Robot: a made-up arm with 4 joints.
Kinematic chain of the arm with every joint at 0, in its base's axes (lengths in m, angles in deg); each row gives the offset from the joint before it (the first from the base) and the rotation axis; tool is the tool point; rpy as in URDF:
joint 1: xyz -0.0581 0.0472 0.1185 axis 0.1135 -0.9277 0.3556
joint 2: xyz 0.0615 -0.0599 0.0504 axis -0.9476 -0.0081 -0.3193
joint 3: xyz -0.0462 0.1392 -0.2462 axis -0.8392 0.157 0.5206
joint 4: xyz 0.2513 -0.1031 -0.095 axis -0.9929 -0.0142 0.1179
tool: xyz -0.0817 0.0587 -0.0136 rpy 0 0 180
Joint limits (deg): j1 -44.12..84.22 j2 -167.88..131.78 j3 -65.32..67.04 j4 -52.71..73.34
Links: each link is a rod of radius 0.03 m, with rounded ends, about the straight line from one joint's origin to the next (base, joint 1, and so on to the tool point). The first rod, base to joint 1, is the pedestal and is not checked.
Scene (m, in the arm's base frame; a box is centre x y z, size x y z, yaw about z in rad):
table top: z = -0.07
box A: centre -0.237 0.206 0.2 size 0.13 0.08 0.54 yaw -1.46
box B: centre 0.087 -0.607 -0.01 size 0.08 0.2 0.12 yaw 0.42
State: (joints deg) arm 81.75 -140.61 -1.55 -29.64
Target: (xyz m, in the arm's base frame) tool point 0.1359 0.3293 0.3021
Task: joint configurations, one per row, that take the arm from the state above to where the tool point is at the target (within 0.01 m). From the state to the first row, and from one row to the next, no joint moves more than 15 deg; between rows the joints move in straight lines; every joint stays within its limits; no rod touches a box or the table.
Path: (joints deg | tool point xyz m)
1: 69.31 -145.16 -1.68 -32.90 | -0.4073 -0.0286 0.2504
2: 56.86 -149.70 -1.81 -36.16 | -0.3726 -0.0258 0.3243
3: 44.42 -154.24 -1.94 -39.42 | -0.3231 -0.0241 0.3881
4: 31.97 -158.79 -2.07 -42.68 | -0.2617 -0.0249 0.4388
5: 19.53 -163.33 -2.20 -45.94 | -0.1924 -0.0293 0.4741
6: 7.09 -167.88 -2.33 -49.20 | -0.1195 -0.0384 0.4930
7: -2.14 -156.44 -6.81 -34.30 | -0.0778 0.0403 0.5085
8: -11.37 -145.00 -11.30 -19.40 | -0.0220 0.1225 0.5007
9: -20.60 -133.56 -15.78 -4.50 | 0.0397 0.2022 0.4638
10: -29.83 -122.11 -20.26 10.39 | 0.0965 0.2730 0.3963
11: -39.06 -110.67 -24.74 25.29 | 0.1359 0.3293 0.3021

